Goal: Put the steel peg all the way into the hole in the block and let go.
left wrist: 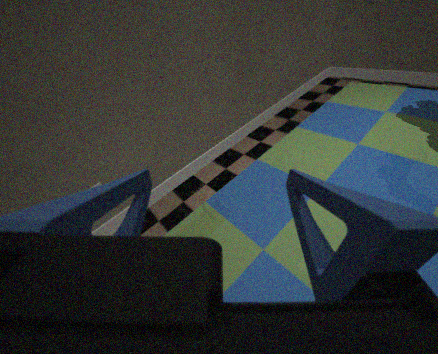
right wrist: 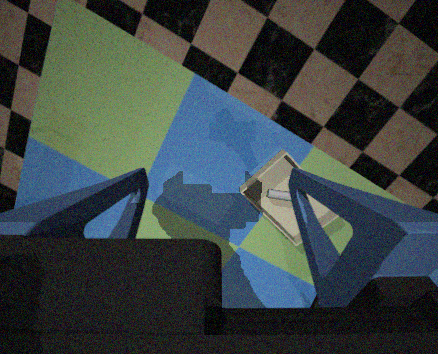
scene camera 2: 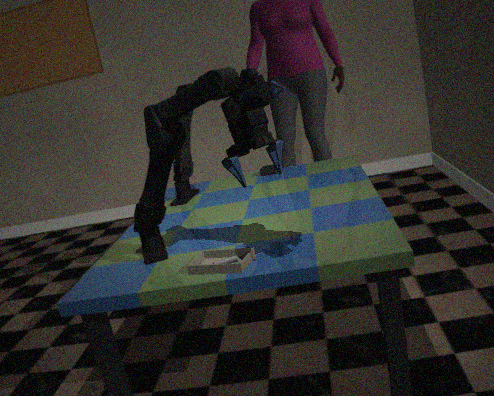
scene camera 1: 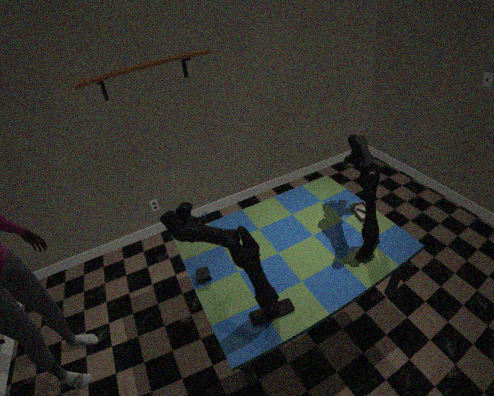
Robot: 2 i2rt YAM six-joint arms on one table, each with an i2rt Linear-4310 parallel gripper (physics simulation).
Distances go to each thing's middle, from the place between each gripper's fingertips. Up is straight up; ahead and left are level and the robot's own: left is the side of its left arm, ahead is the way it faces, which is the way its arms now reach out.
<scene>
The shallow tray (scene camera 2: 203, 264) is 23 cm behind my left hand, 94 cm to the right of it and 33 cm below it.
I see the shallow tray 150 mm behind my right hand, 50 mm to the left of it and 200 mm below it.
</scene>
